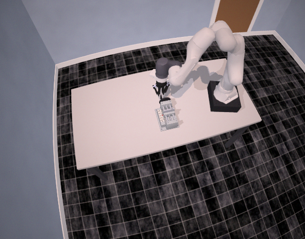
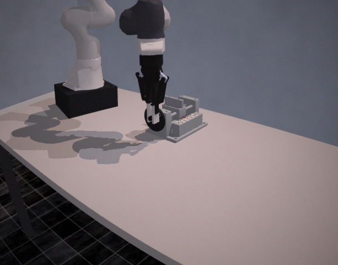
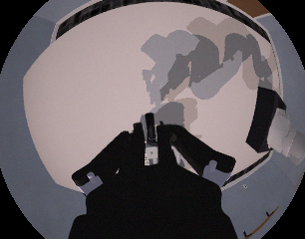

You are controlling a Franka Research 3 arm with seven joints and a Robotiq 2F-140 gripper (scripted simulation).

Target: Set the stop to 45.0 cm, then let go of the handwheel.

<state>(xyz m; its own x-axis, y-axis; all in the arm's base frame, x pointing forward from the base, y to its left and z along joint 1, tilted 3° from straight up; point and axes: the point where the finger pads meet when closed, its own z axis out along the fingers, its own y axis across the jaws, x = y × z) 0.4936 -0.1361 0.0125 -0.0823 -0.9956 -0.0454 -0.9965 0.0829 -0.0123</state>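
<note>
The grey stop fixture lies 14 cm to the left of my hand and 2 cm below it. Round my hand: black handwheel: 1 cm behind, 2 cm to the left, 2 cm below.
</note>
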